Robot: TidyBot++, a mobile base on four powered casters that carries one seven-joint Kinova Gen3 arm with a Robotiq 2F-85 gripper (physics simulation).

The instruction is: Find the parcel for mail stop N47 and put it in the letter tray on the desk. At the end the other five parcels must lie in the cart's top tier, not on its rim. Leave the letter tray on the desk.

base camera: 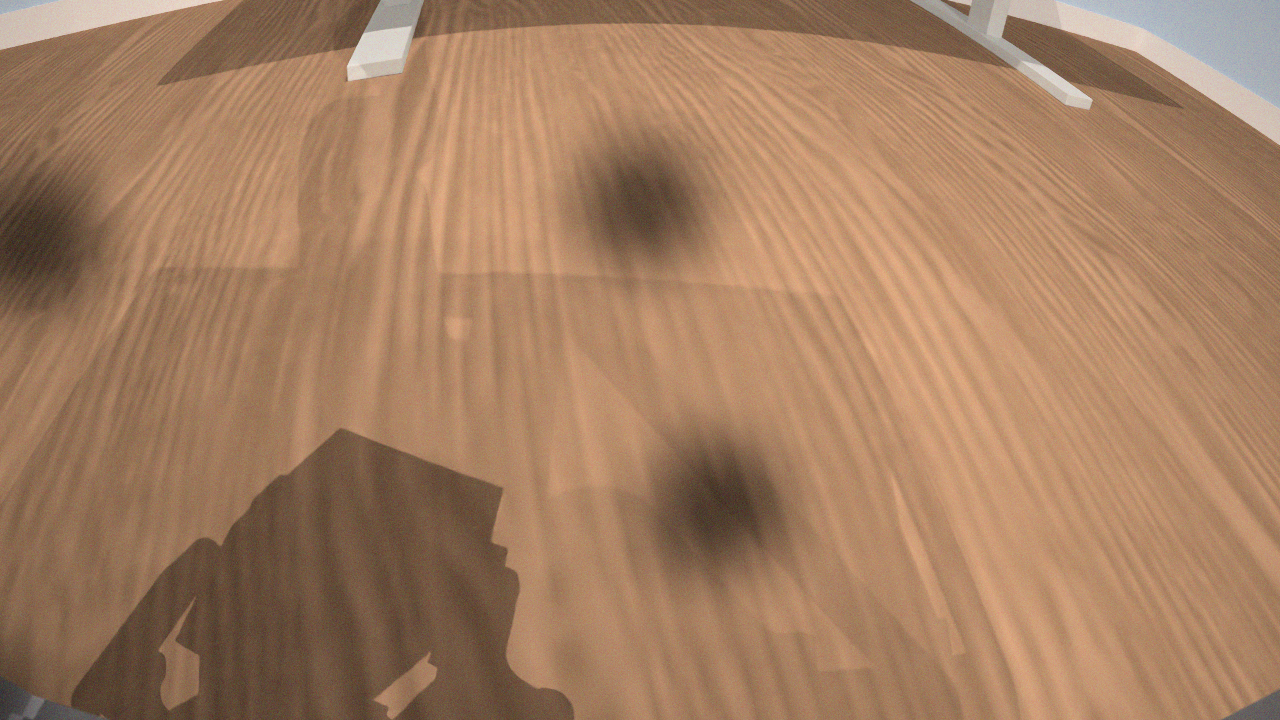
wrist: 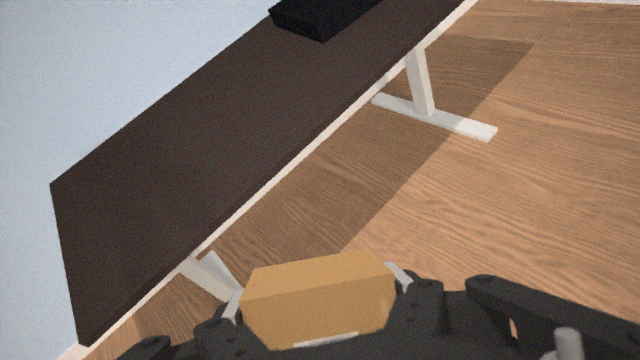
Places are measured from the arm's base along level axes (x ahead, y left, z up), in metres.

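Pixels of known places: gripper, fingertip midpoint: [wrist: 318, 295].
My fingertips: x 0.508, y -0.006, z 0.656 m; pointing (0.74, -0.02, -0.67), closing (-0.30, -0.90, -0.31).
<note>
Ahead of a thing's pixels: the offset from my fingertips to its top centre. "spot": to the spot under its first point. Level surfaces: height alone.
My gripper [wrist: 318, 295] is shut on a tan-brown box-shaped parcel {dz +0.040, dx -0.024, dy +0.014 m} [wrist: 320, 300], at the bottom middle of the wrist view. A thin white strip, perhaps a label edge, shows at its lower side; no writing can be read, so its mail stop cannot be told. The desk {dz -0.333 m} [wrist: 200, 140] has a dark top and runs diagonally through the left and middle of the wrist view, beyond the parcel. A black box-like object {spot: dz -0.331, dx +1.040, dy -0.419 m} [wrist: 320, 22], perhaps the letter tray, stands on the desk at the top; its inside does not show. The cart and the other parcels do not show.
The desk's white legs and feet [wrist: 465, 127] [base camera: 384, 44] stand on the wooden floor. Another desk foot [base camera: 1038, 71] shows at the upper right of the base camera view. A pale blue wall [wrist: 100, 60] is behind the desk. A dark shadow lies on the floor near the base.
</note>
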